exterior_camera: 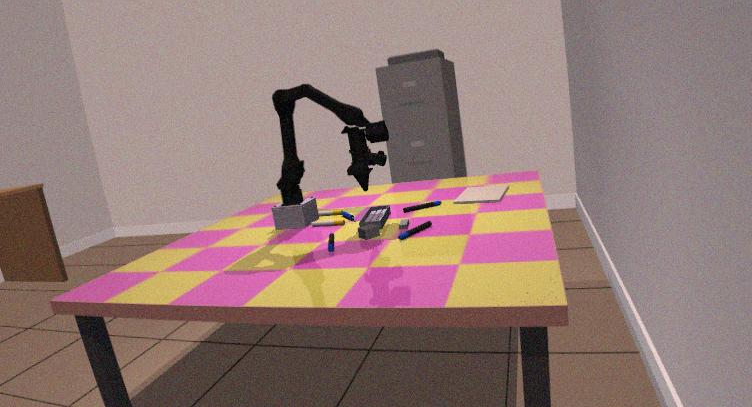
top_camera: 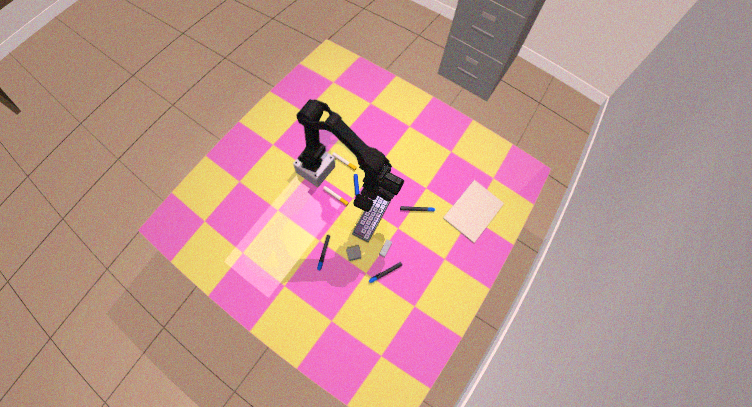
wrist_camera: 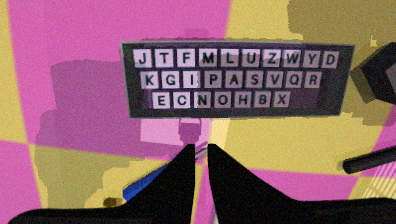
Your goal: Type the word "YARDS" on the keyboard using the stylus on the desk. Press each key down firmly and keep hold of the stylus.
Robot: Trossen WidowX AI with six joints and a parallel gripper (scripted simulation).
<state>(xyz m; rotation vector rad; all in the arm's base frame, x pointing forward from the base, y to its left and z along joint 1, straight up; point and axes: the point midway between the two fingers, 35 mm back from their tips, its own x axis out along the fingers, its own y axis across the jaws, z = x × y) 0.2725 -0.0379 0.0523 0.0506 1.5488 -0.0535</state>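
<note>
My gripper tip is 7 cm past the blue stylus, 3 cm to the right of it and 9 cm above it. Also, from my gripper tip: beige pad: 40 cm ahead, 15 cm to the left, 9 cm below.
</note>
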